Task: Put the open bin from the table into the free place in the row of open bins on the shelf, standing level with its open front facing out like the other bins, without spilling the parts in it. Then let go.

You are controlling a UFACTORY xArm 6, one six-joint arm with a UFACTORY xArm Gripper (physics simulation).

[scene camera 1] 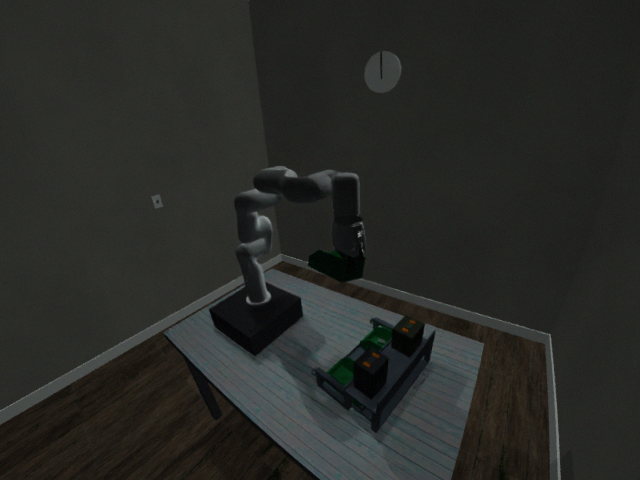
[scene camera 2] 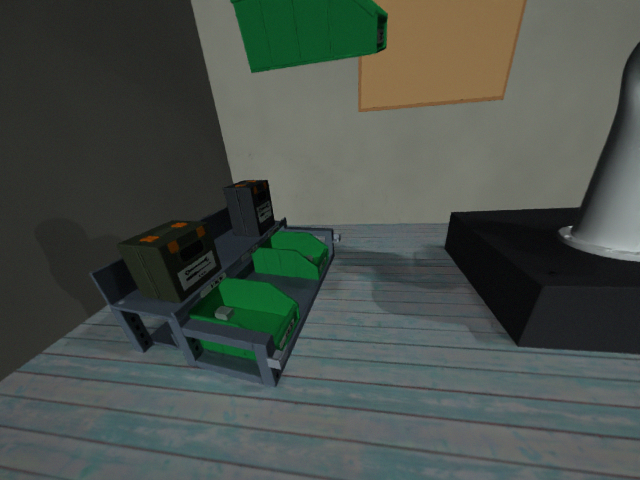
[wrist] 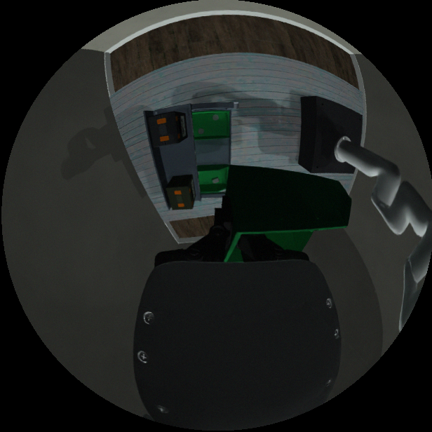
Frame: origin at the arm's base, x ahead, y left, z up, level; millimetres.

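Seen in the pictures: gripper, fingertip midpoint: [scene camera 1: 349,271]; arm's base, origin of the base link: [scene camera 1: 258,298] [scene camera 2: 608,243].
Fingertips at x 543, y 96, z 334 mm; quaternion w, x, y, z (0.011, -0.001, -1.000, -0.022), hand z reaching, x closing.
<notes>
Offsets run from my fingertips to a thing's top centre. "*": to the spot under its first point. Level surfaces: height alone.
The open bin {* 28 mm back, 29 mm right, 16 mm up} [scene camera 1: 336,267] [scene camera 2: 310,33] [wrist: 287,197] is green and hangs high in the air, well above shelf height. My gripper [scene camera 1: 355,254] [wrist: 230,207] is shut on its back wall. Its low front points towards the robot base. Its lower edge slants in scene camera 2's view; I cannot tell if it is truly level. Its parts are hidden. The grey shelf [scene camera 1: 403,384] [scene camera 2: 227,333] [wrist: 172,160] holds one green bin {* 20 mm back, 192 mm left, 441 mm down} [scene camera 1: 377,338] [scene camera 2: 242,310] [wrist: 212,175] and another green bin {* 14 mm back, 42 mm right, 441 mm down} [scene camera 1: 341,370] [scene camera 2: 289,260] [wrist: 212,122], with the free place [scene camera 2: 294,284] [wrist: 212,150] between them.
An olive case {137 mm ahead, 165 mm left, 253 mm down} [scene camera 1: 408,335] [scene camera 2: 170,260] [wrist: 181,192] and a dark grey case {147 mm ahead, 66 mm right, 228 mm down} [scene camera 1: 370,373] [scene camera 2: 249,206] [wrist: 167,128] stand on the shelf's raised rear board. End rails flank the bin row. The black robot base [scene camera 1: 255,320] [scene camera 2: 496,279] [wrist: 325,135] stands across the table {450 mm down} [scene camera 1: 305,392] [scene camera 2: 361,413].
</notes>
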